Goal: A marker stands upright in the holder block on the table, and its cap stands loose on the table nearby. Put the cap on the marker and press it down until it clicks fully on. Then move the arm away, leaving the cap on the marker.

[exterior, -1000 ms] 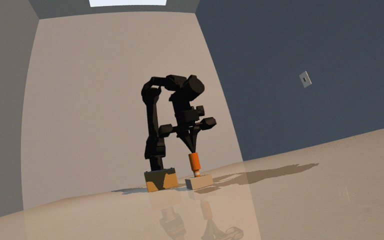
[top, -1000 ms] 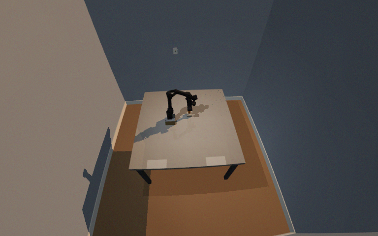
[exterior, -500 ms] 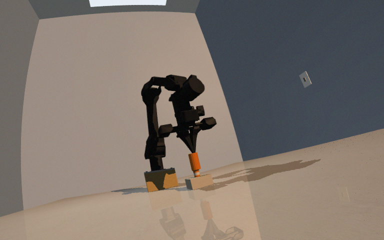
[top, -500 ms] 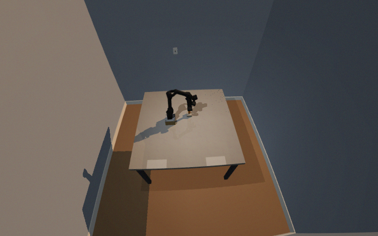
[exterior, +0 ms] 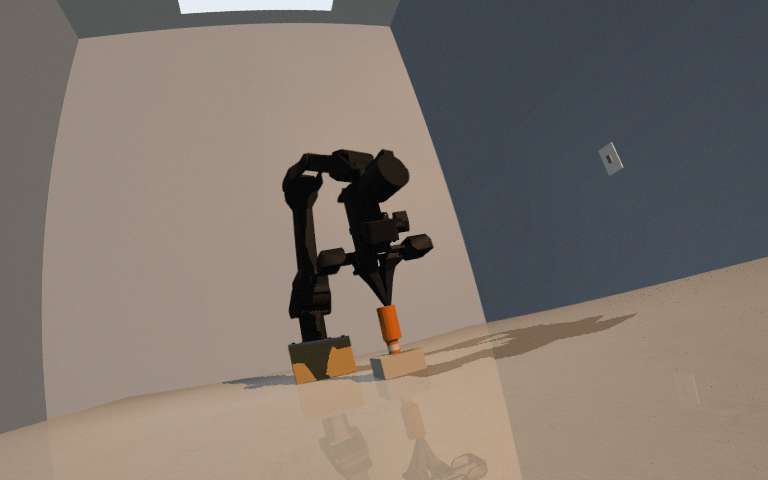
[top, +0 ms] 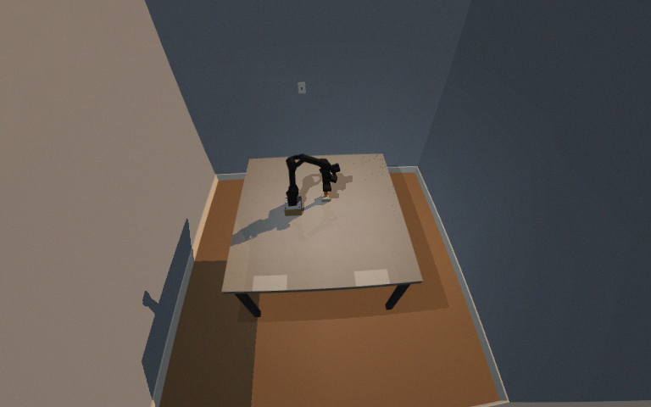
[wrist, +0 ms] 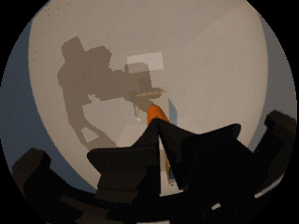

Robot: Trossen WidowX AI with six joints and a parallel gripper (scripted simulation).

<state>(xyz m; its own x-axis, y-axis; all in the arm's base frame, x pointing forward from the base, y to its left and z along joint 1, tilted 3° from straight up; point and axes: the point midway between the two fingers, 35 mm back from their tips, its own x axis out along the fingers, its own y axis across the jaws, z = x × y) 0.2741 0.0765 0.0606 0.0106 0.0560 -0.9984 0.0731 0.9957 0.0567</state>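
The orange cap lies 3 cm below my gripper tip and 1 cm behind it. Also, from my gripper tip: tan holder block 9 cm below, 1 cm behind.
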